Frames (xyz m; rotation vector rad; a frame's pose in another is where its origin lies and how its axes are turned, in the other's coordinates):
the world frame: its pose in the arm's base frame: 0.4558 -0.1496 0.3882 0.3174 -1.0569 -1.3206
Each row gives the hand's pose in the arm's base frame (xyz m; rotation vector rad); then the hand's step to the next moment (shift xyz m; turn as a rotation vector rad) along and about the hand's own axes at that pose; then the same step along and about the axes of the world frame.
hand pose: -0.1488 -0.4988 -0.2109 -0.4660 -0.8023 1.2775
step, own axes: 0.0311 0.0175 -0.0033 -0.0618 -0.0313 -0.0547
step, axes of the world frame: -0.0329 0.0012 0.0142 0.0344 -0.0034 -0.0812
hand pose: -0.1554 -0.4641 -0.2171 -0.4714 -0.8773 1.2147
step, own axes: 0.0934 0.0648 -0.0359 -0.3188 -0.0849 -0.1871
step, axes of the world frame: -0.1171 0.0027 0.0222 0.1810 -0.0898 -0.3209
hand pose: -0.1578 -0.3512 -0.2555 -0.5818 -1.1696 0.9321
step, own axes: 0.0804 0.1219 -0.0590 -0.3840 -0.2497 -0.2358
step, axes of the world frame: -0.1571 0.0009 -0.0112 0.3298 -0.0118 -0.3956
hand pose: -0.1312 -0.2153 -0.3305 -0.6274 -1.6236 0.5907
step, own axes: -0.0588 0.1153 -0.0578 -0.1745 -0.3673 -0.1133
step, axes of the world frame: -0.0979 -0.0242 -0.0996 0.3920 0.0621 -0.1438
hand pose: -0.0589 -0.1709 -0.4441 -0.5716 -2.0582 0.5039
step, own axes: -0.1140 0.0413 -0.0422 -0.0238 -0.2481 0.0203
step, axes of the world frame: -0.0219 -0.0017 -0.1265 0.2484 -0.0163 0.0235
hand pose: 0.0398 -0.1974 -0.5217 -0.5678 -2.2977 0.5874
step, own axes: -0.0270 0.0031 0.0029 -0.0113 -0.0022 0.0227
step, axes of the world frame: 0.0019 -0.0058 -0.0266 0.0044 -0.0237 -0.0082
